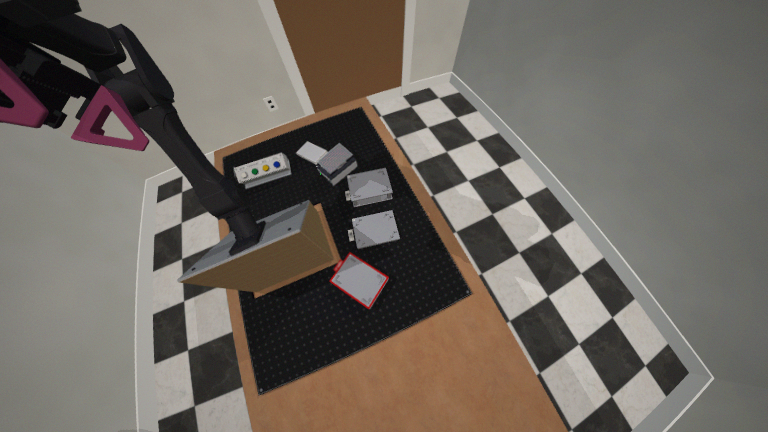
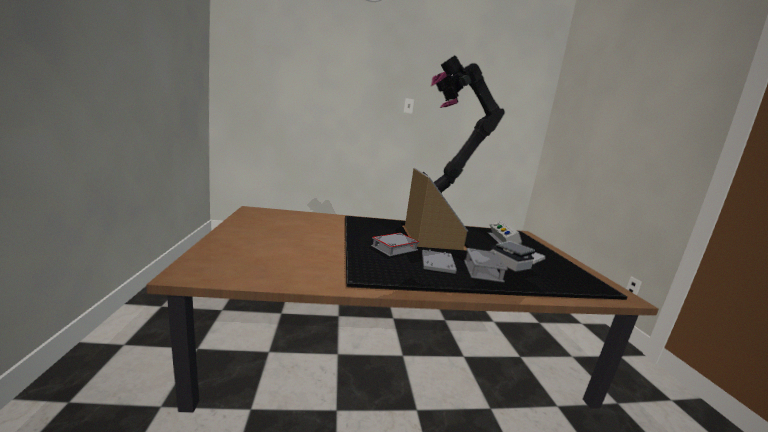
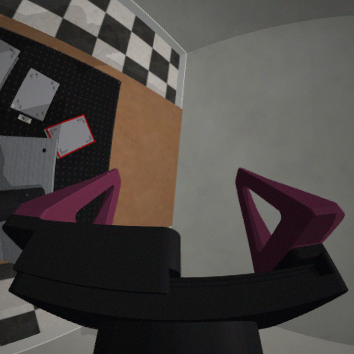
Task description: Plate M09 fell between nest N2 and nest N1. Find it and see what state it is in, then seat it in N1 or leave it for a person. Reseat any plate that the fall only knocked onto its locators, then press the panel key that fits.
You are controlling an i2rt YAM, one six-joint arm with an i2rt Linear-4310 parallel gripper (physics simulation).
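Places are measured from the arm's base along level axes (x down, y ahead, z right), in millimetres.
Where they show: gripper, fingertip midpoint: [image 1: 106, 135] [image 2: 436, 96] [image 3: 177, 174]; arm's base, link origin: [image 1: 250, 236] [image 2: 434, 189] [image 3: 10, 204].
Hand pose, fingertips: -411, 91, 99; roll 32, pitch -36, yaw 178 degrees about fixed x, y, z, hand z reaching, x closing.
Note:
Things, the pixels of their top centre, and the offset from my fingertips, as dx, dy, dz. "spot": a spot on its surface instead. Level surfaces: height alone.
- tall grey nest, top centre: [image 1: 369, 182] [image 2: 486, 256] +577, +319, -177
- grey block with a dark band, surface spot: [image 1: 336, 161] spot: +564, +252, -335
- flat white piece, top centre: [image 2: 531, 255] [image 1: 311, 151] +625, +183, -510
- key panel, top centre: [image 1: 257, 163] [image 2: 506, 225] +555, -45, -514
- black mat, surface height: dx +639
- wooden table, surface height: dx +652
My gripper [image 2: 441, 92] [image 3: 177, 174] is open and empty, high above the table. A tall grey nest [image 1: 369, 182] [image 2: 486, 263] [image 3: 6, 60] and a lower one [image 1: 374, 229] [image 2: 439, 261] [image 3: 35, 95] stand side by side on the black mat; their labels are unreadable. A red-edged grey stand [image 1: 359, 280] [image 2: 394, 240] [image 3: 71, 136] sits turned beside the lower nest. A grey block with a dark band [image 1: 336, 161] [image 2: 514, 250] stands past the tall nest, by a flat white piece [image 1: 311, 152] [image 2: 537, 257]. The key panel [image 1: 262, 169] [image 2: 503, 232] has white, green, yellow and blue keys. I cannot identify plate M09.
The wedge-shaped arm base [image 1: 279, 257] [image 2: 440, 225] [image 3: 25, 155] stands on the black mat [image 1: 300, 333] [image 2: 370, 271] near the red-edged stand. The mat lies on the wooden table [image 1: 408, 376] [image 2: 257, 252] [image 3: 145, 165]. Walls surround the table.

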